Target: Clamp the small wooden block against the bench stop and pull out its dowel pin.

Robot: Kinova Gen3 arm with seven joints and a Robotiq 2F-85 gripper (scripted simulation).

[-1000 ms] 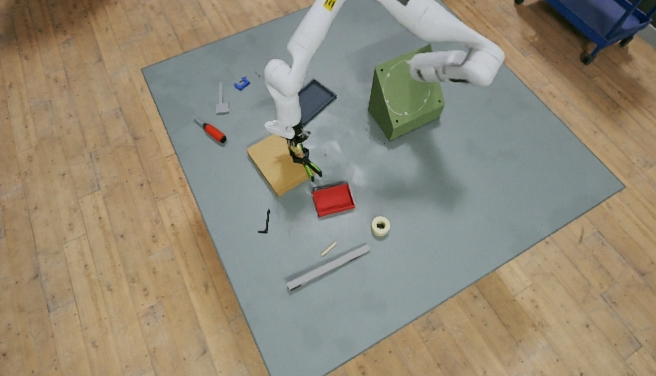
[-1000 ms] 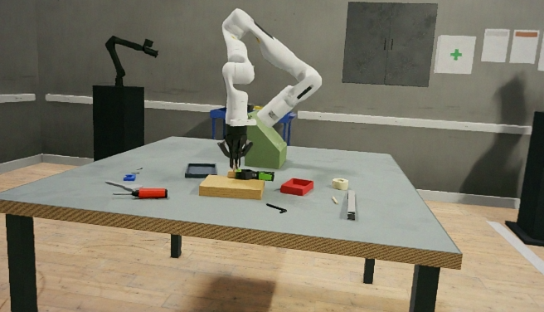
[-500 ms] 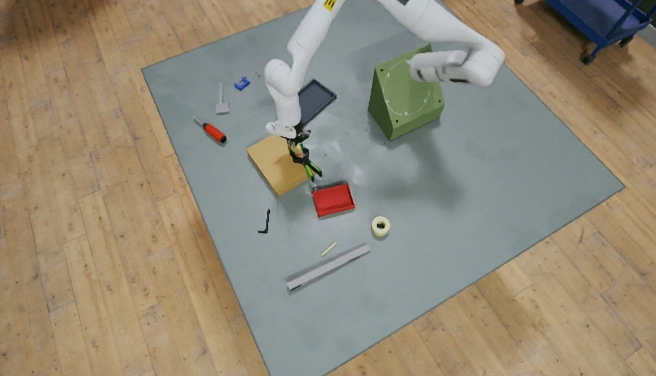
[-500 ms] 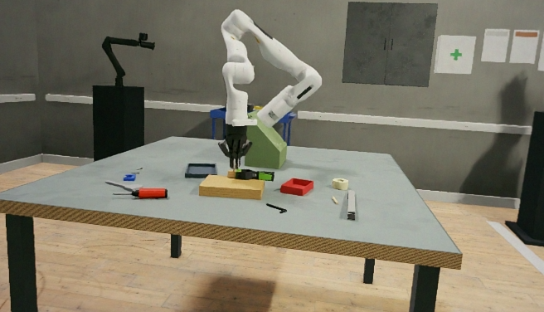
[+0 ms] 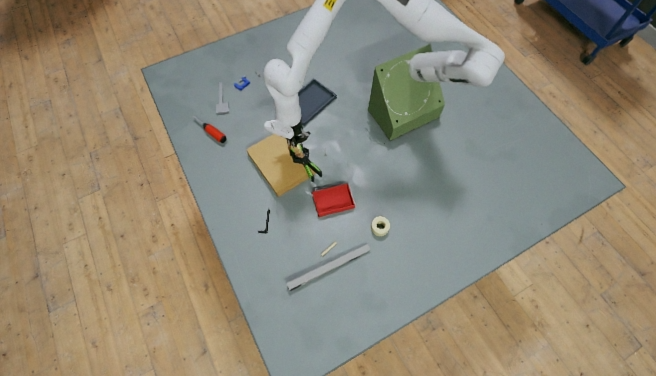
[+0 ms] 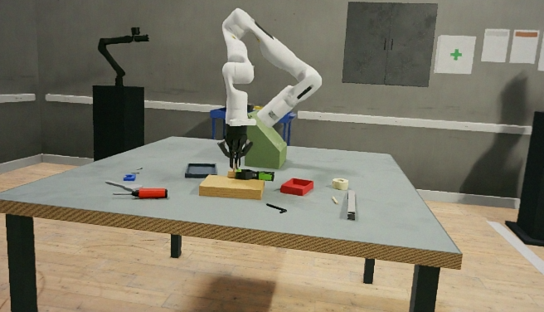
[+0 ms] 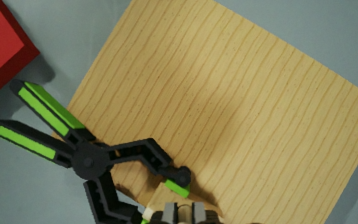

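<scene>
Now: hand 2 cm above the dowel pin. Also, from my hand: small wooden block 4 cm below; bench board 5 cm ahead, 2 cm to the left, 6 cm below; red tray 5 cm behind, 22 cm to the left, 8 cm below.
</scene>
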